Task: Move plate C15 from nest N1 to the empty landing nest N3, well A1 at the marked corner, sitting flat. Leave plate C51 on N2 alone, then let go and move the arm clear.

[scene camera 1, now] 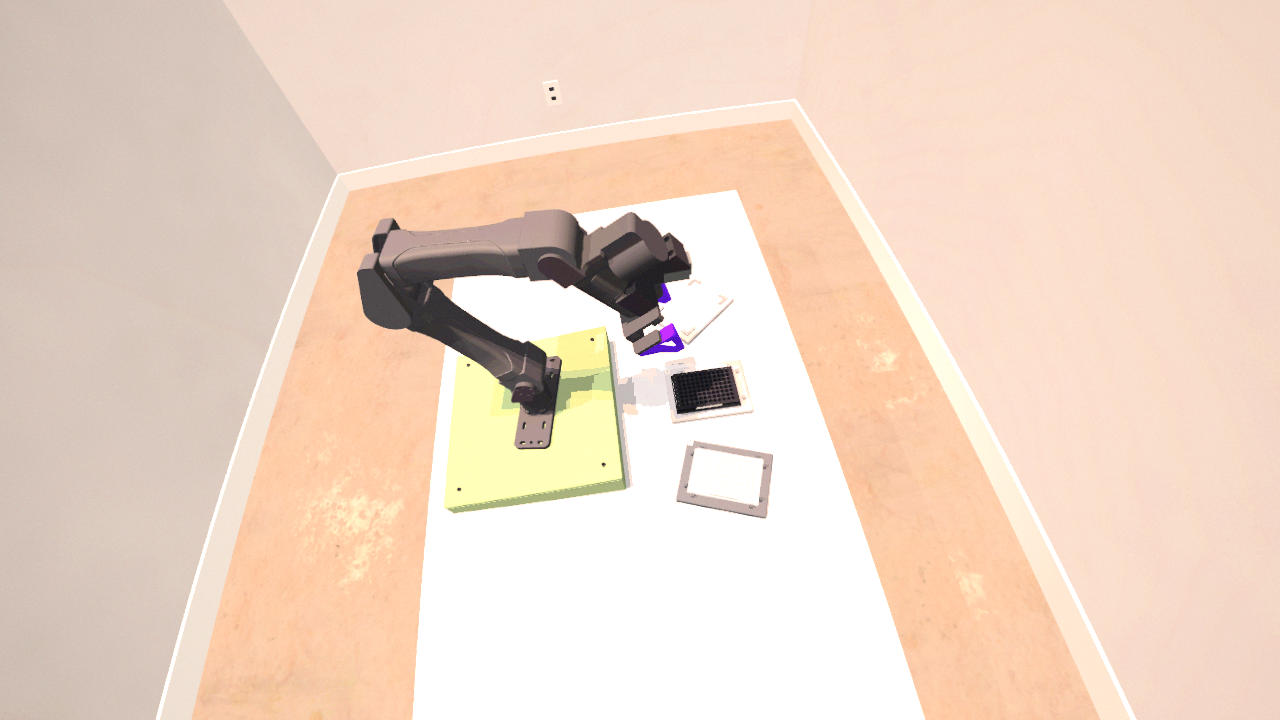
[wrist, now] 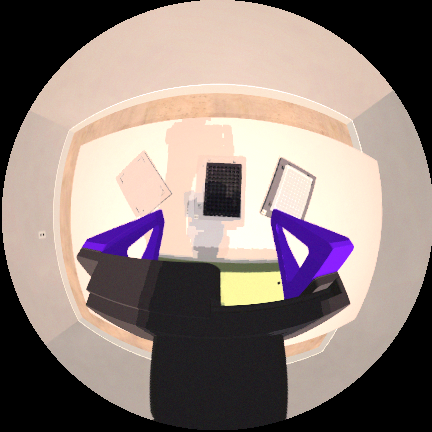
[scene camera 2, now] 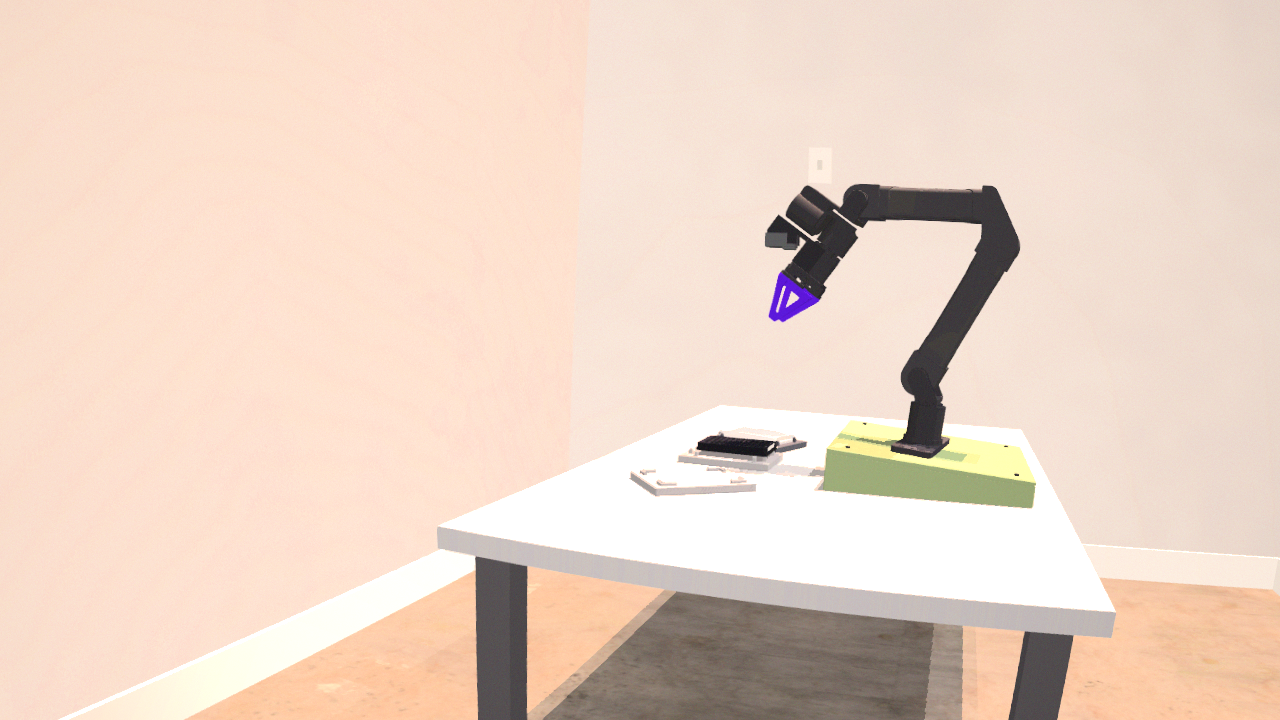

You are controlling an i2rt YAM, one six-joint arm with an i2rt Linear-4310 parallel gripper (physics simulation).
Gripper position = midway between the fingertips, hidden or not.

My gripper [scene camera 2: 775, 319] is open, with nothing in its grasp. Also in view: a black perforated plate [scene camera 1: 715, 388].
